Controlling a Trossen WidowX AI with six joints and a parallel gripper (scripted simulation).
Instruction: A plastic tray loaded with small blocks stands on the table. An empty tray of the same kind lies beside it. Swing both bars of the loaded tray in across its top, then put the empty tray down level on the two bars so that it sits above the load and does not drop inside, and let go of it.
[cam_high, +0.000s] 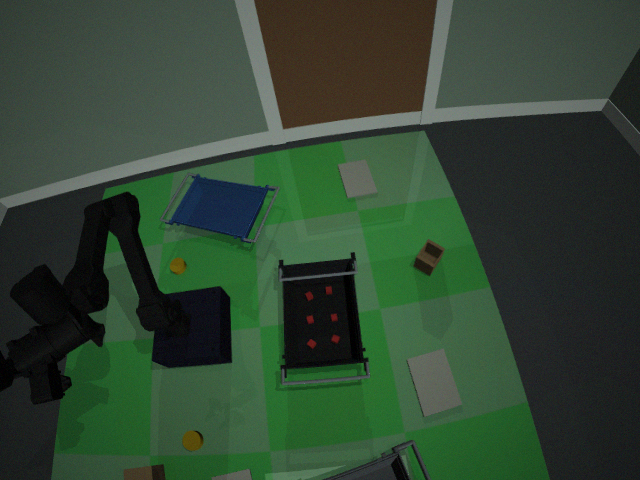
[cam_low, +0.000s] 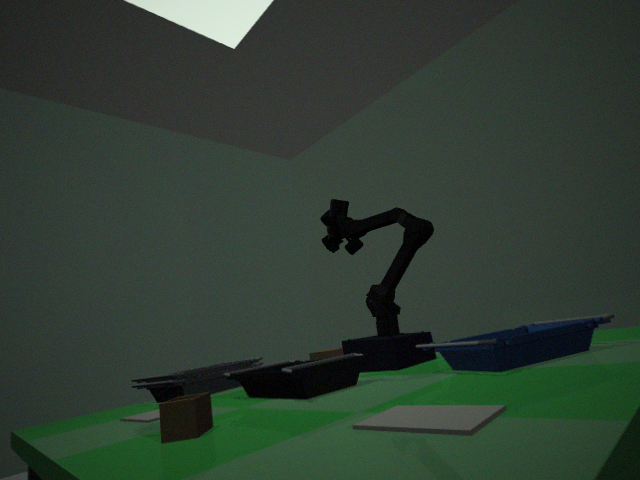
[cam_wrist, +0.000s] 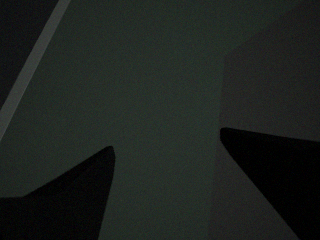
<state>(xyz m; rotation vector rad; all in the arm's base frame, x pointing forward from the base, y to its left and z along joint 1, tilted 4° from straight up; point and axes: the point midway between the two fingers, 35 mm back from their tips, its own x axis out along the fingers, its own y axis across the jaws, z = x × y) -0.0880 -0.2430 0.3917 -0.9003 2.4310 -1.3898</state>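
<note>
My gripper tip is 18 cm short of the blue tray, 64 cm to the right of it and 45 cm above it. The rest, counted from my gripper tip: brown box (80 cm ahead, 41 cm to the left, 48 cm below).
</note>
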